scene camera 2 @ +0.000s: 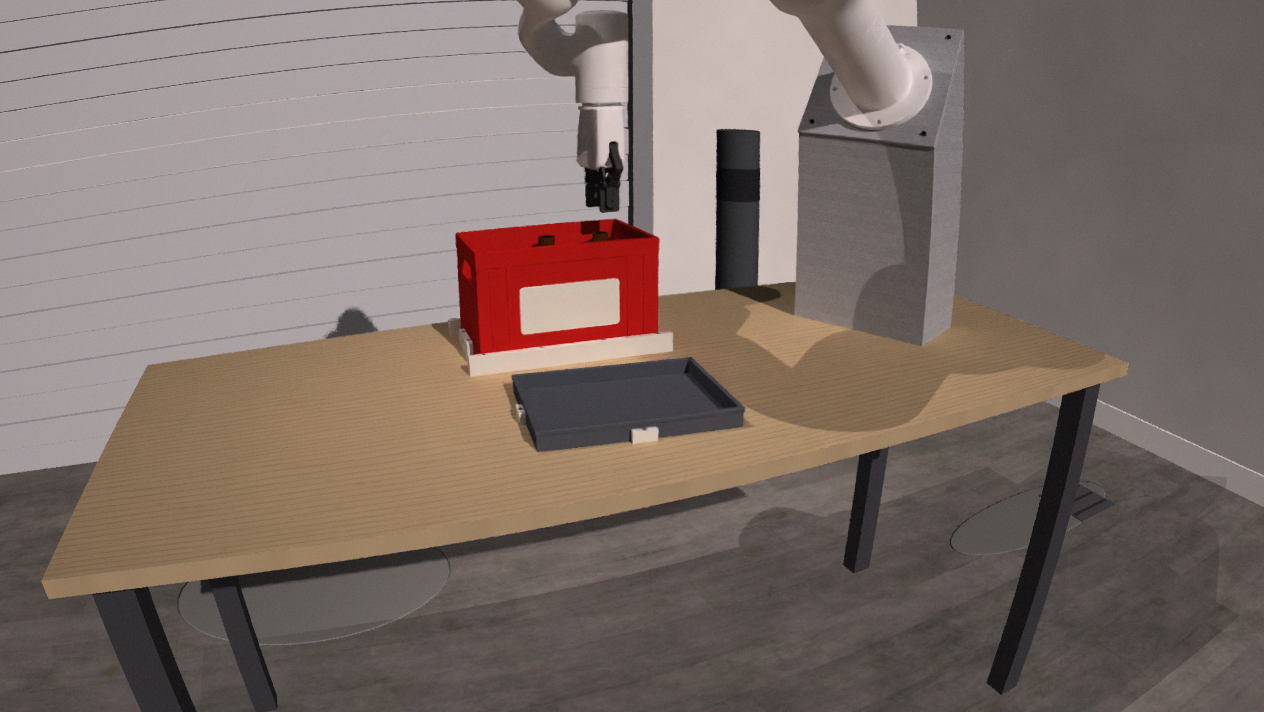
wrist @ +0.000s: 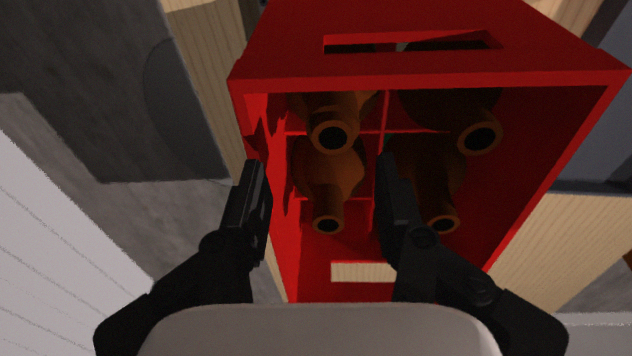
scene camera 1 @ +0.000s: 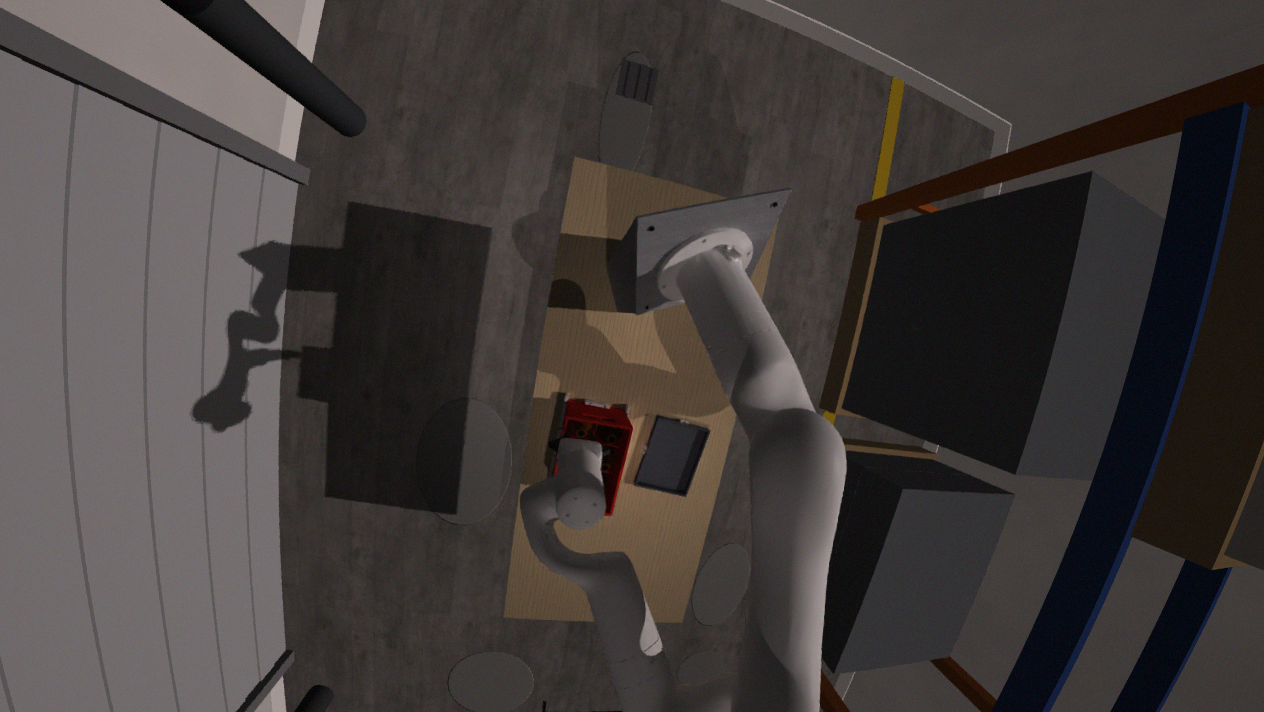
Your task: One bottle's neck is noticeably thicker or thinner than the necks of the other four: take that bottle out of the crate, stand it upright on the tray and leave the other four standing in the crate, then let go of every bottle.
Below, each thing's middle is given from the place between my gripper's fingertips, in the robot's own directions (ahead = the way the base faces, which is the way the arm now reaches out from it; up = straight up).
My hand is 40 mm short of the pale strip (scene camera 2: 627, 346), 170 mm to the right of it and 190 mm above it.
